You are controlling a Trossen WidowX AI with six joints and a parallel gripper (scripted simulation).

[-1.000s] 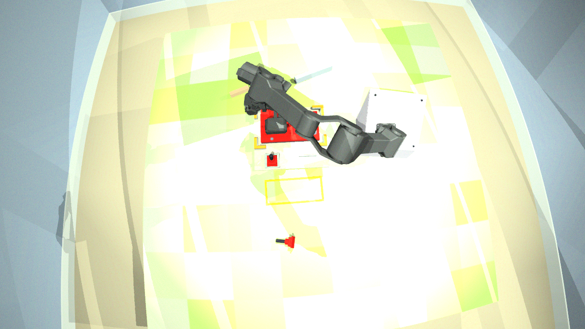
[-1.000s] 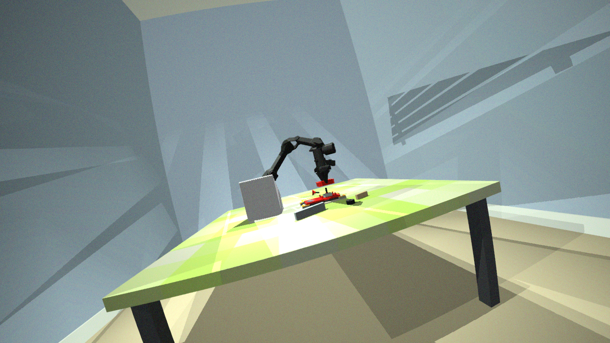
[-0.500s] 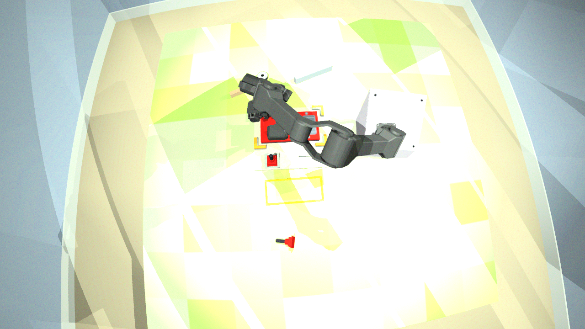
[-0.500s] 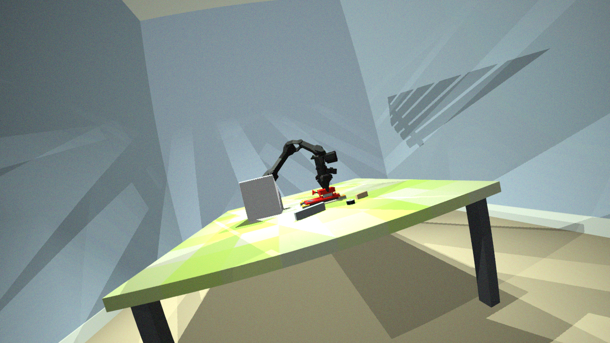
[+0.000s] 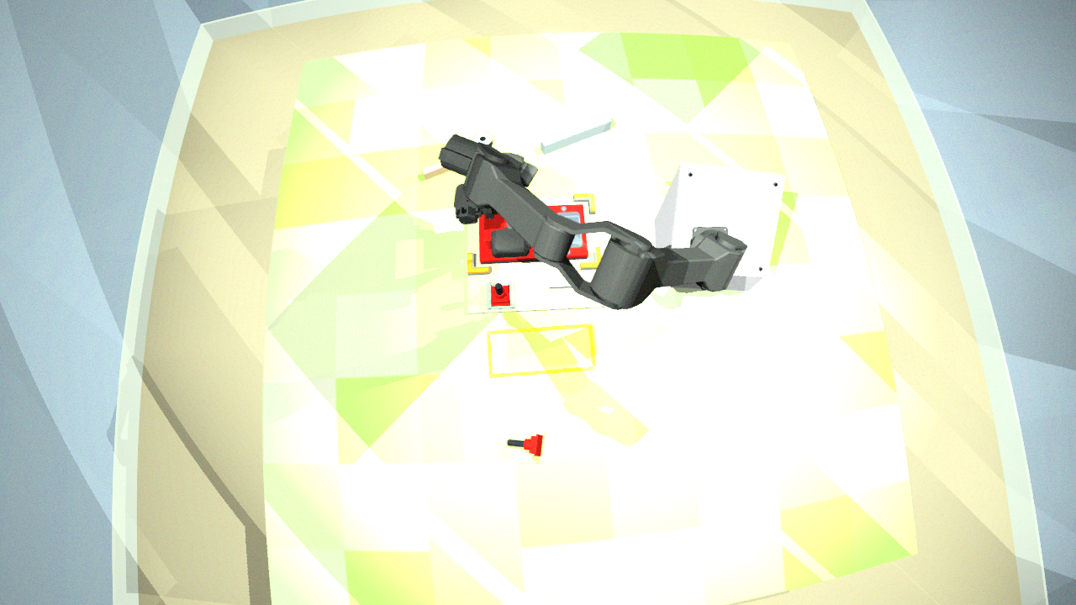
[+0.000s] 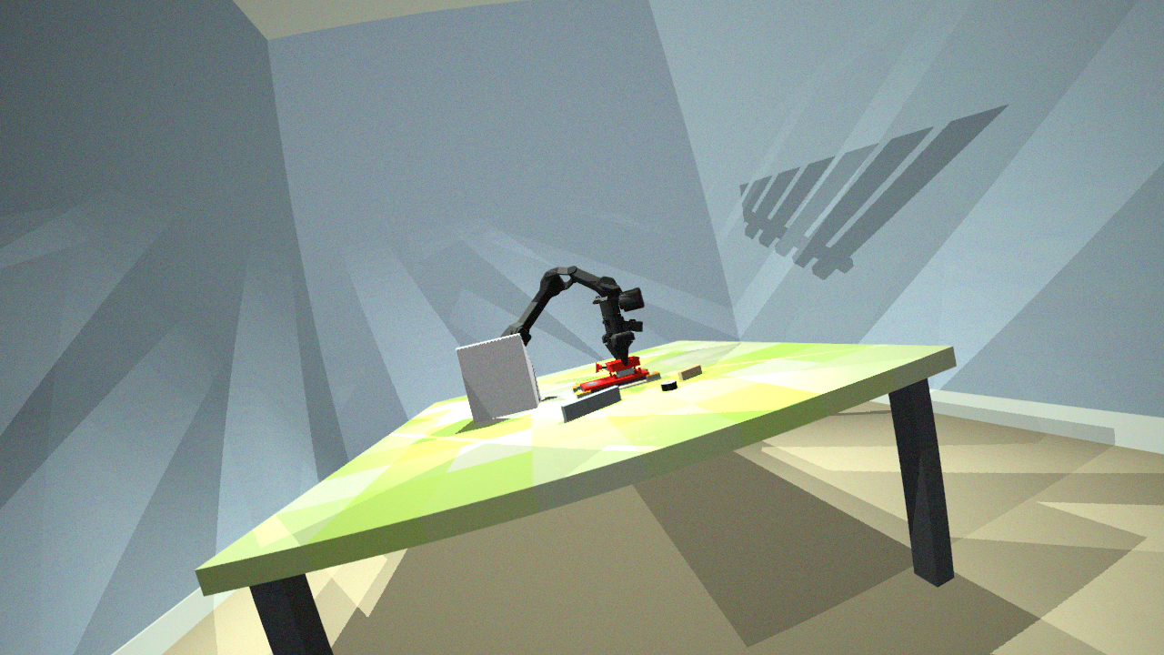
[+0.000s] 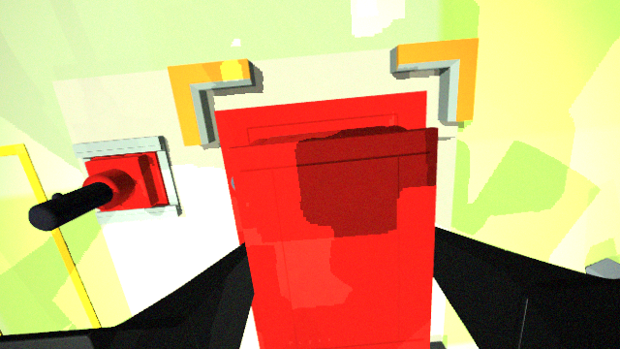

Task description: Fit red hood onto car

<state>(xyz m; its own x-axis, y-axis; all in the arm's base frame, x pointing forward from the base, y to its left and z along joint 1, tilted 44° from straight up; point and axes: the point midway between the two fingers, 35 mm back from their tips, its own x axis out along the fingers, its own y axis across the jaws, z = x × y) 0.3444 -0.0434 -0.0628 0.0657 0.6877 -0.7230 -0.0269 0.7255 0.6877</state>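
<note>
The grey engine block is 10 mm to the left of my gripper tip and 30 mm below it. Also, from my gripper tip: grey bar (140 mm behind, 230 mm to the right, 40 mm below); then wooden block (140 mm ahead, 160 mm to the right, 40 mm below); then red hood (10 mm above).
</note>
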